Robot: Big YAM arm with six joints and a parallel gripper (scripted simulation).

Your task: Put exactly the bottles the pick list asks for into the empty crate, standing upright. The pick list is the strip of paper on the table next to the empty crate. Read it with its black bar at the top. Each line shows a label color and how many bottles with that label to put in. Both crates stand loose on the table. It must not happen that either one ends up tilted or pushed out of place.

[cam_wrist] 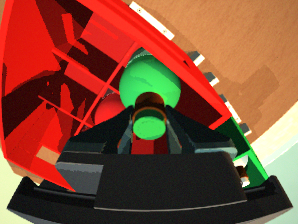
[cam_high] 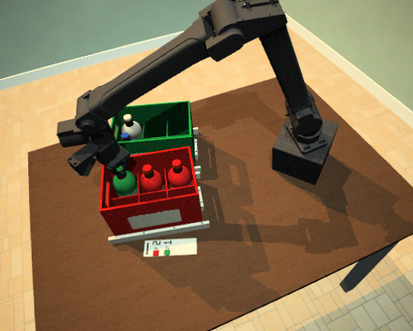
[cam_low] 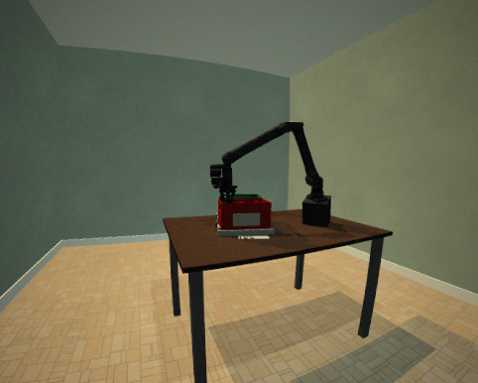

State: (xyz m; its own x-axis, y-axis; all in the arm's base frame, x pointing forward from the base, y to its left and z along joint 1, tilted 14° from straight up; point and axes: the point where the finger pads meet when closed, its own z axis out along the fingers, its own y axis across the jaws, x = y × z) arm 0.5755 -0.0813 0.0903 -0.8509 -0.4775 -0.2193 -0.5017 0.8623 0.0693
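The green bottle is 6 cm below my hand. Round my hand: blue-capped bottle: 15 cm to the right, 8 cm below, 4 cm behind; red crate: 8 cm below, 8 cm behind, 5 cm to the left; red bottle: 17 cm behind, 8 cm below, 2 cm to the left.
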